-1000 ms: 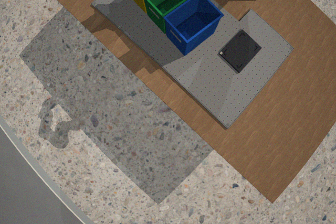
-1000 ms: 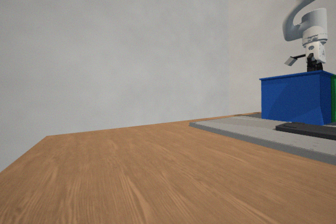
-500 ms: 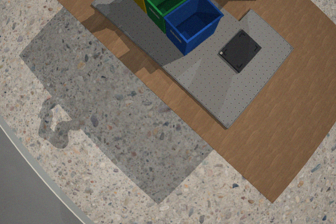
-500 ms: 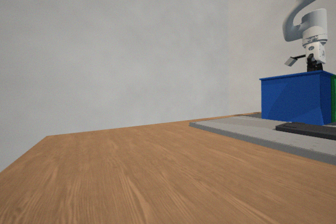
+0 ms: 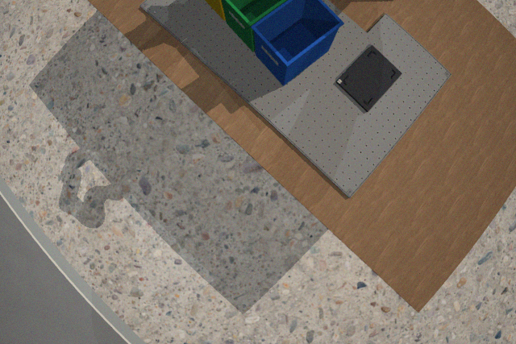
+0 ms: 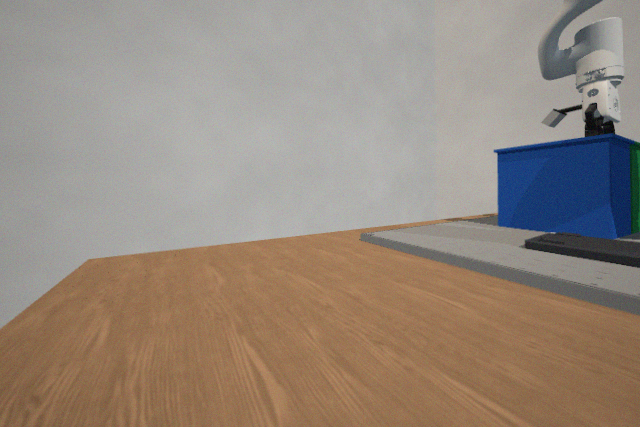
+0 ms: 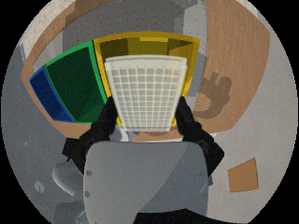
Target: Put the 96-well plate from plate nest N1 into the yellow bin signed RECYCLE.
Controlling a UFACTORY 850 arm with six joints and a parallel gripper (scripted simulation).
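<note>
My gripper is now 1 cm above the white 96-well plate. Also, from my hand: green bin (13 cm to the left, 12 cm below); blue bin (27 cm to the left, 12 cm below); yellow bin (12 cm below).
</note>
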